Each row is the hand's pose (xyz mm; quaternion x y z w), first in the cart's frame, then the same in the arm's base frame.
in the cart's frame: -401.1 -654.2 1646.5 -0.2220 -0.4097 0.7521 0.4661
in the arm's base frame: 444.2 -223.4 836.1 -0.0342 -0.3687 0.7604 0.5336
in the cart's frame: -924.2 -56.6 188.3 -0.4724 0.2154 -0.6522 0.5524
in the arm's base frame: -596.1 516.6 -225.6 -0.5532 0.3505 -0.5227 0.5459
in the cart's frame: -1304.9 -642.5 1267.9 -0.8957 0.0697 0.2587 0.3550
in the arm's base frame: -535.7 -224.6 823.6 -0.8051 0.0993 0.4356 0.3901
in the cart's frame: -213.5 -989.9 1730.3 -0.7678 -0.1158 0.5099 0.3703
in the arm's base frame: 654.6 -553.7 796.3 -0.6273 -0.0939 0.6449 0.4264
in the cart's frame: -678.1 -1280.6 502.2 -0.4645 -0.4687 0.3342 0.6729
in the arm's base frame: -232.0 -718.0 -201.5 -0.3356 -0.3637 0.3975 0.7727
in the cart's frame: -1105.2 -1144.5 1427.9 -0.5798 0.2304 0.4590 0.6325
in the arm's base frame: -283.1 -728.3 825.7 -0.4422 0.3023 0.5885 0.6056
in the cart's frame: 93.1 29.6 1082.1 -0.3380 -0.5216 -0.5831 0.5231
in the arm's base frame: 680.6 557.5 232.2 -0.3951 -0.3787 -0.5315 0.6466
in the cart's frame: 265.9 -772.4 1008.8 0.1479 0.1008 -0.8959 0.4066
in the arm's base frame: 825.3 -215.6 -12.5 0.0004 0.2402 -0.8900 0.3876
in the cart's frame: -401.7 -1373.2 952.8 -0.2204 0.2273 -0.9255 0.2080
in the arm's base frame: 194.5 -847.8 97.3 -0.3821 0.3207 -0.8445 0.1949
